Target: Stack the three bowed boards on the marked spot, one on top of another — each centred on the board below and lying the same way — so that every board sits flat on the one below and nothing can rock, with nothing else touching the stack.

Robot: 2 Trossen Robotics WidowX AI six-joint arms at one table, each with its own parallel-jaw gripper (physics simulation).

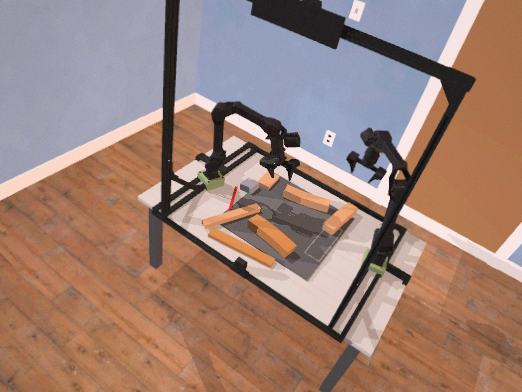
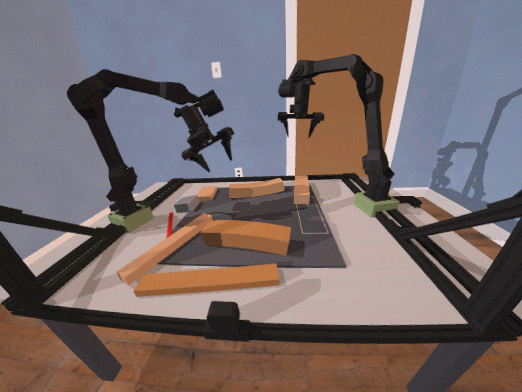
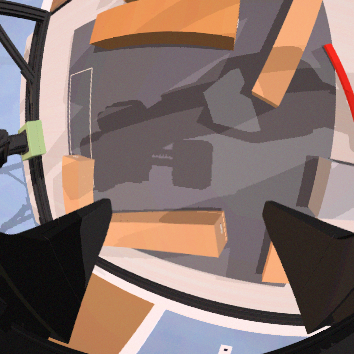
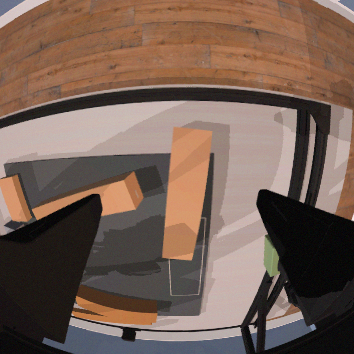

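Pixels of known places: left gripper, fingertip midpoint: (image 1: 281, 179) (image 2: 220, 166) (image 3: 189, 208); right gripper, fingertip midpoint: (image 1: 360, 177) (image 2: 298, 137) (image 4: 180, 199); left arm's base at its link origin: (image 1: 211, 174) (image 2: 129, 210); right arm's base at its link origin: (image 1: 376, 259) (image 2: 376, 196) (image 3: 23, 142).
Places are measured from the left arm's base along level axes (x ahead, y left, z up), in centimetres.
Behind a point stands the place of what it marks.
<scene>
The marked spot is a thin white outline (image 1: 313, 258) @[x 63.5, y 14.8, z -4.4 cm] (image 2: 315, 233) @[x 62.3, y 14.8, z -4.4 cm] (image 4: 185, 295) @[x 62.8, y 14.2, z -4.6 cm] on the dark mat (image 1: 307, 272) @[x 67.9, y 7.3, z -4.4 cm] (image 2: 320, 257) @[x 65.0, y 5.4, z -4.4 cm]. An orange board (image 1: 340, 218) @[x 53.6, y 39.8, z 0.3 cm] (image 2: 301, 190) @[x 53.6, y 34.7, z -0.1 cm] (image 4: 187, 195) @[x 51.7, y 44.7, z 0.3 cm] lies at the mat's right, overlapping the outline's far end. A bowed board (image 1: 306, 198) @[x 34.9, y 34.0, z 0.0 cm] (image 2: 256, 188) @[x 34.8, y 33.2, z -0.8 cm] (image 3: 167, 232) @[x 31.0, y 32.4, z 0.1 cm] lies at the back. A thick bowed board (image 1: 272, 235) @[x 47.2, y 2.7, z 0.8 cm] (image 2: 250, 236) @[x 48.0, y 1.6, z 0.5 cm] (image 3: 165, 27) @[x 41.3, y 6.1, z 0.8 cm] lies at the front. My left gripper (image 1: 281, 177) @[x 28.2, y 19.6, z 12.3 cm] (image 2: 220, 165) @[x 28.2, y 19.6, z 12.3 cm] (image 3: 189, 208) @[x 28.2, y 19.6, z 12.3 cm] is open and empty above the mat's back left. My right gripper (image 1: 361, 176) @[x 48.0, y 51.3, z 17.6 cm] (image 2: 299, 136) @[x 48.0, y 51.3, z 17.6 cm] (image 4: 180, 199) @[x 48.0, y 51.3, z 17.6 cm] is open and empty, high above the right board.
Two long narrow boards, one (image 1: 231, 216) @[x 27.3, y -5.4, z -2.0 cm] (image 2: 167, 247) @[x 27.5, y -7.4, z -2.2 cm] slanting at left and one (image 1: 241, 247) @[x 44.0, y -10.9, z -3.2 cm] (image 2: 207, 281) @[x 43.9, y -11.4, z -3.2 cm] along the front, lie near the thick board. A short orange block (image 1: 269, 181) @[x 14.4, y 26.6, z -2.4 cm] (image 2: 206, 193) @[x 14.2, y 25.3, z -2.4 cm], a grey block (image 1: 249, 186) @[x 14.6, y 13.4, z -0.9 cm] (image 2: 186, 204) @[x 15.2, y 12.6, z -1.3 cm] and a red stick (image 1: 233, 198) @[x 15.8, y 3.5, z -4.1 cm] (image 2: 170, 225) @[x 16.8, y 2.6, z -4.0 cm] are at left.
</scene>
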